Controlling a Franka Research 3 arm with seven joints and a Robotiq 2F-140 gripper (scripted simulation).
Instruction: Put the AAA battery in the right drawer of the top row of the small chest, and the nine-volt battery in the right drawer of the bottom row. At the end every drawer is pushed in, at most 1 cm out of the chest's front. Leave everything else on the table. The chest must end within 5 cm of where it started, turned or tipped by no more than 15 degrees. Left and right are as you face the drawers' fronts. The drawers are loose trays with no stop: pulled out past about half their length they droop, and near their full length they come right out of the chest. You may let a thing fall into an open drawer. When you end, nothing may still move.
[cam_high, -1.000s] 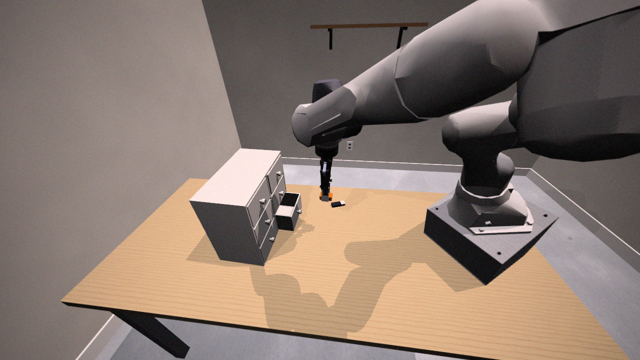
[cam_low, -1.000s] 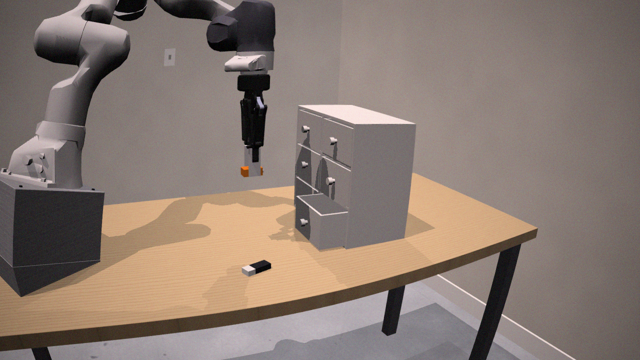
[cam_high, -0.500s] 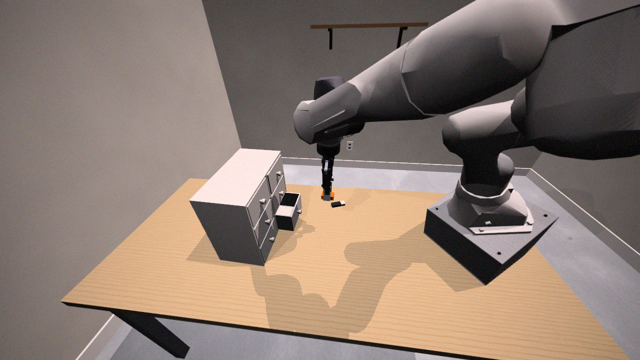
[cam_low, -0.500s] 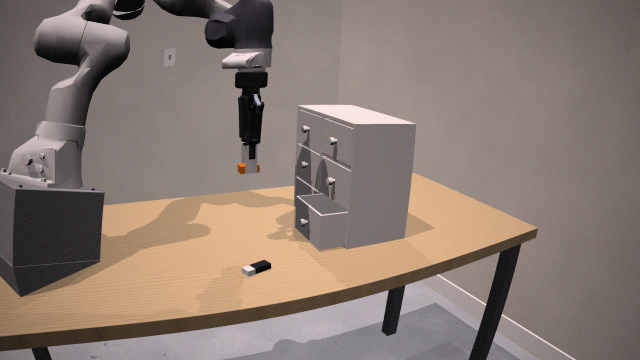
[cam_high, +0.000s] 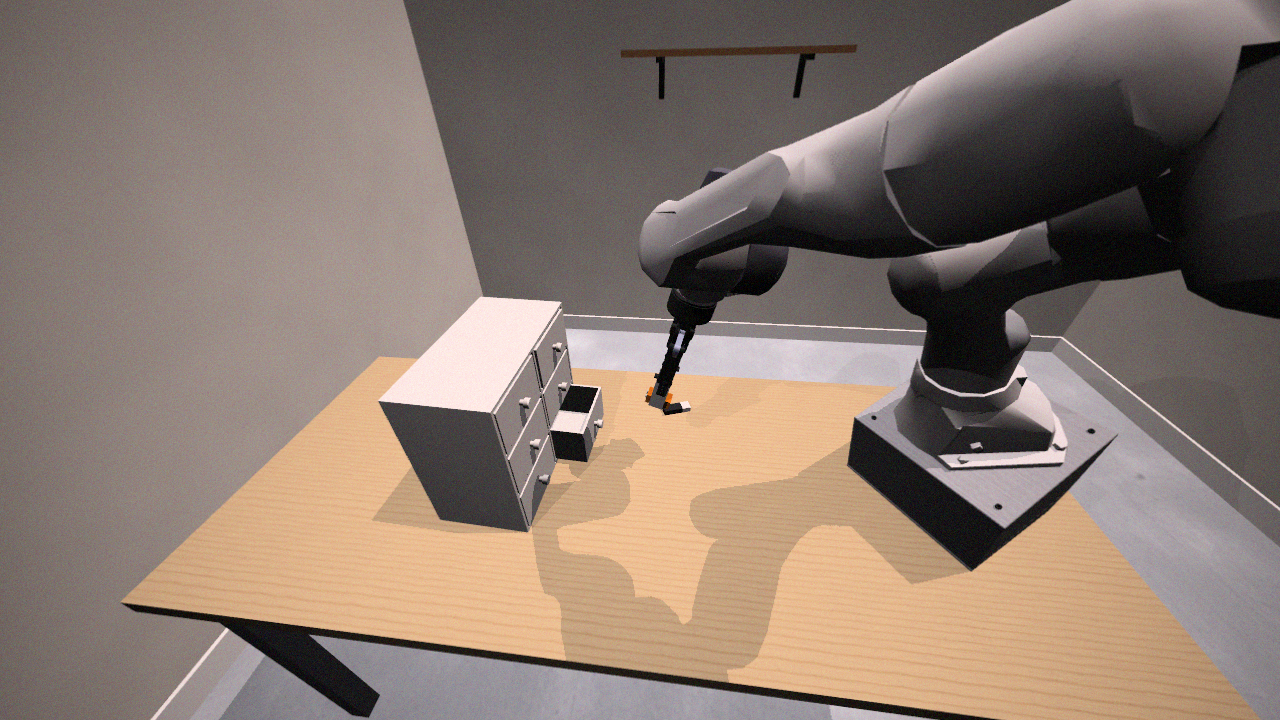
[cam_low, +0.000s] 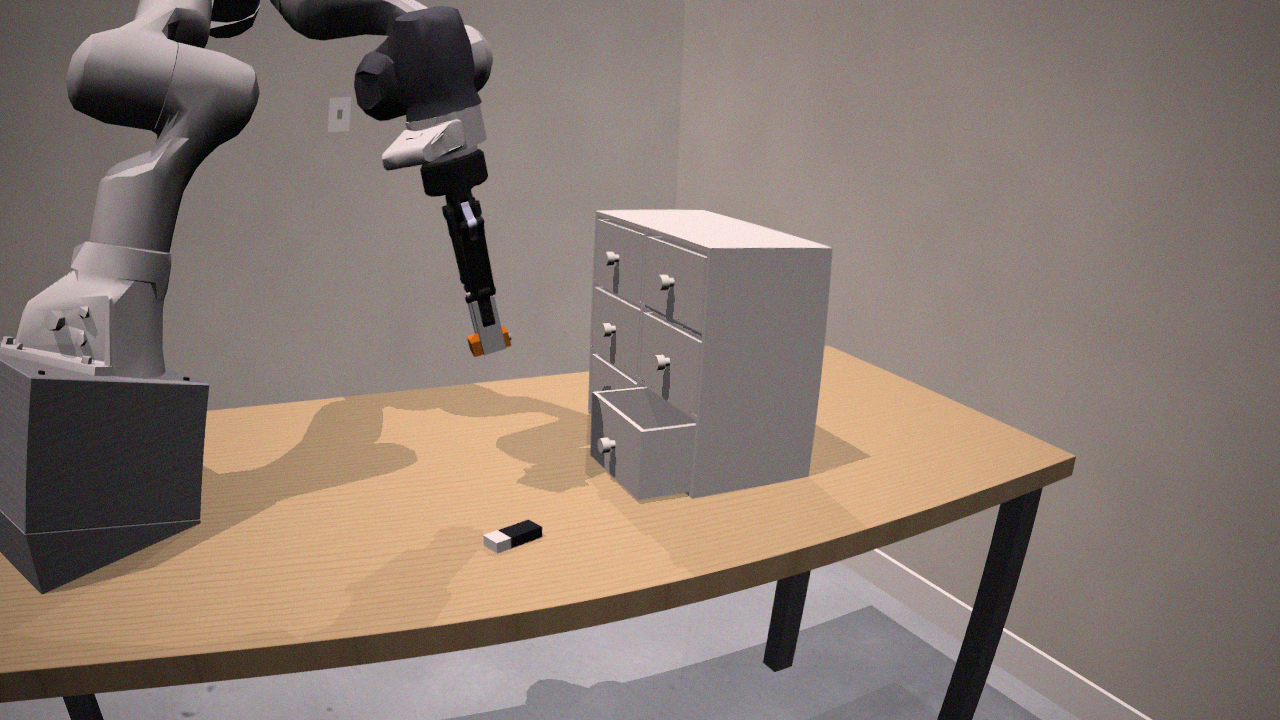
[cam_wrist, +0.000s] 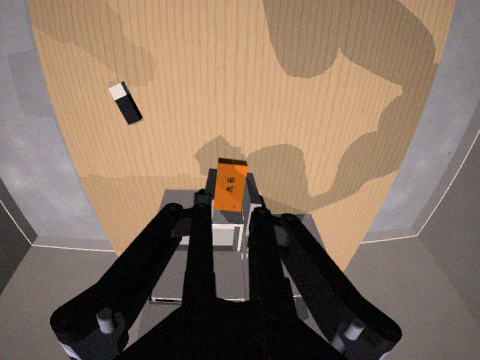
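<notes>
My gripper is now 2 cm above the orange nine-volt battery and 1 cm short of it. From my hand the other things lie so: AAA battery (27 cm ahead, 3 cm to the left, 1 cm above).
</notes>
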